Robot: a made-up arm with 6 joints.
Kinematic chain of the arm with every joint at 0, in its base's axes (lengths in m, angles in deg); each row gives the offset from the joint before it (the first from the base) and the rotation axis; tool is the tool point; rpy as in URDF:
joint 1: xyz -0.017 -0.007 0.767 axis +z
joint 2: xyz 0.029 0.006 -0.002 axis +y
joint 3: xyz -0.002 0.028 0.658 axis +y
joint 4: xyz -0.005 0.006 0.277 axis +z
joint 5: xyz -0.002 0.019 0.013 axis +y
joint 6: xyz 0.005 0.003 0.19 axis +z
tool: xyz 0.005 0.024 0.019 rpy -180 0 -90
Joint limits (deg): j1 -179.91..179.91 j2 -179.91..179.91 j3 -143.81..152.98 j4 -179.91..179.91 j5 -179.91..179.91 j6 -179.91..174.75
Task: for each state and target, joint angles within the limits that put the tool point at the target. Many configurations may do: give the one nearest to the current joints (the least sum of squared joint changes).
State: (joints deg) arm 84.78 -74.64 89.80 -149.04 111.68 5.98
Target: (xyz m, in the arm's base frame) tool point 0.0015 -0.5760 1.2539
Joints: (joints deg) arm 80.86 -66.20 102.20 -142.06 116.14 5.57
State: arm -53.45 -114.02 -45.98 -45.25 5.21 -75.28
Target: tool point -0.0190 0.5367 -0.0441
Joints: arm -83.59 -117.74 -64.68 -43.79 -8.20 -74.91
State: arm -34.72 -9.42 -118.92 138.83 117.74 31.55
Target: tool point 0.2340 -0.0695 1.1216
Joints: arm -40.57 27.08 -141.28 141.09 122.12 30.87
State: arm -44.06 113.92 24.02 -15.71 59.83 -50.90
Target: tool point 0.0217 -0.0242 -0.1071
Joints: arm -43.87 153.26 43.18 -16.79 64.73 -51.16
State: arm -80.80 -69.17 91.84 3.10 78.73 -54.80
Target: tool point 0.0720 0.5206 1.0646
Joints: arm -87.50 -93.58 77.86 11.21 79.40 -54.06
